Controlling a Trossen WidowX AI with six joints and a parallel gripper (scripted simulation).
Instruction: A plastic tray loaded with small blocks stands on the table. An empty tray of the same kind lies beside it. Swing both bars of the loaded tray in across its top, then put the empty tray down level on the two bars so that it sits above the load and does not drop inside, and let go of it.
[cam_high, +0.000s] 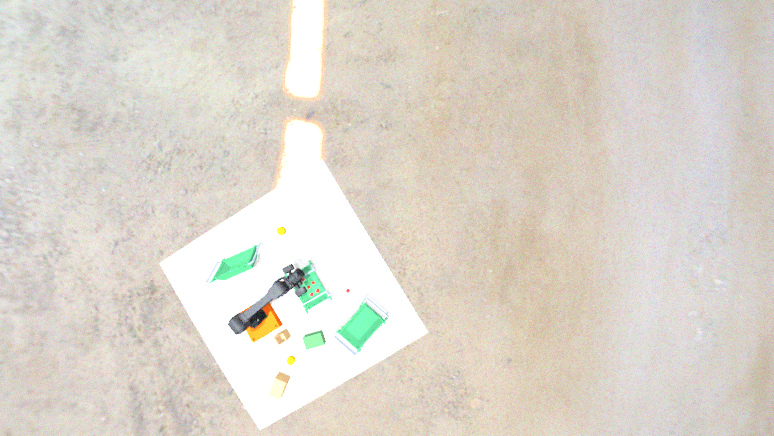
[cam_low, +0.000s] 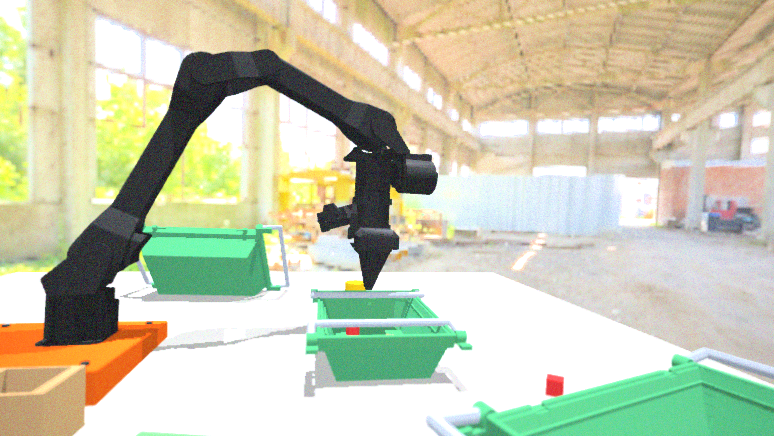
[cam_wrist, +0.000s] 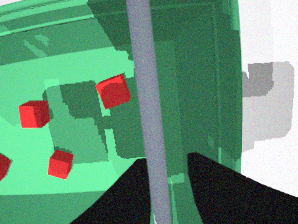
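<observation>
The green tray is 280 mm behind my gripper tip and 310 mm to the left of it. Also, from my gripper tip: green block (190 mm behind, 380 mm to the right, 50 mm below).
</observation>
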